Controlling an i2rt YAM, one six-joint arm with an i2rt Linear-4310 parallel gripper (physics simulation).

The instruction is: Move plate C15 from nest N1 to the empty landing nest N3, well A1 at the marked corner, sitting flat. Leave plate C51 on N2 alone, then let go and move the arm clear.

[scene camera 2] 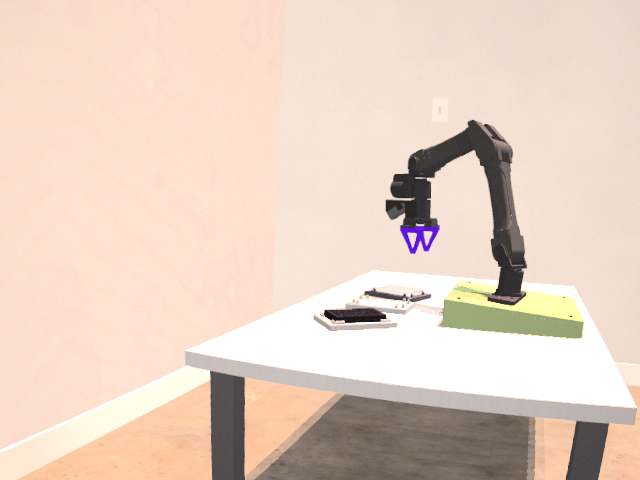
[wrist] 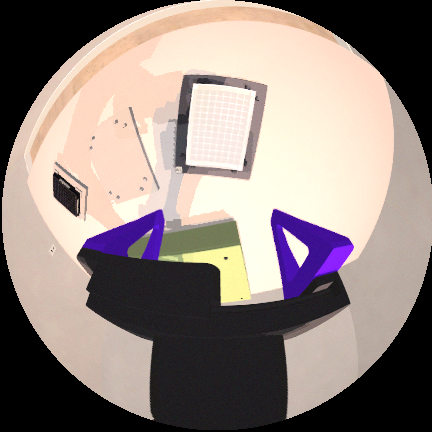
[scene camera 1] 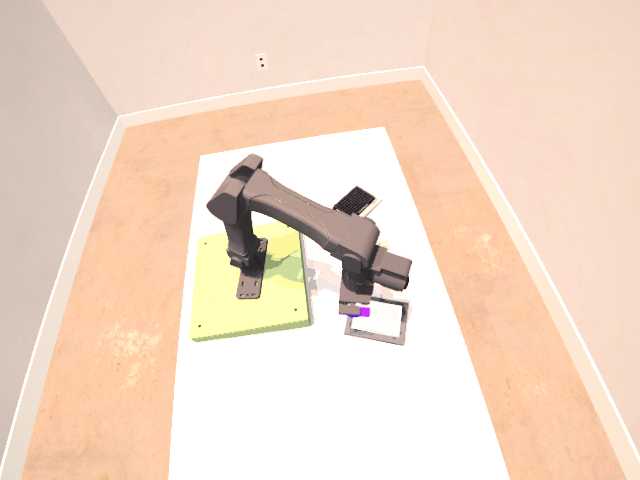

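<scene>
A white gridded plate [scene camera 1: 379,317] [scene camera 2: 400,290] [wrist: 221,127] sits in a dark grey nest [scene camera 1: 374,338] [scene camera 2: 421,297] [wrist: 258,131]. A small marked tag [wrist: 178,170] is at one corner of that nest. A black plate [scene camera 1: 355,200] [scene camera 2: 356,314] [wrist: 66,194] rests on a white nest [scene camera 1: 371,207] [scene camera 2: 361,326] [wrist: 85,201]. An empty white nest [scene camera 2: 379,305] [wrist: 122,160] with small posts lies between them; the arm mostly hides it in scene camera 1. Plate and nest labels are not legible. My gripper [scene camera 2: 419,251] [wrist: 217,214] is open and empty, high above the table, fingers pointing down.
The arm stands on a yellow-green base block [scene camera 1: 217,289] [scene camera 2: 516,325] [wrist: 235,270] beside the nests. The white table [scene camera 1: 320,413] [scene camera 2: 289,356] carries everything. Its far edge from the base runs beyond the nests.
</scene>
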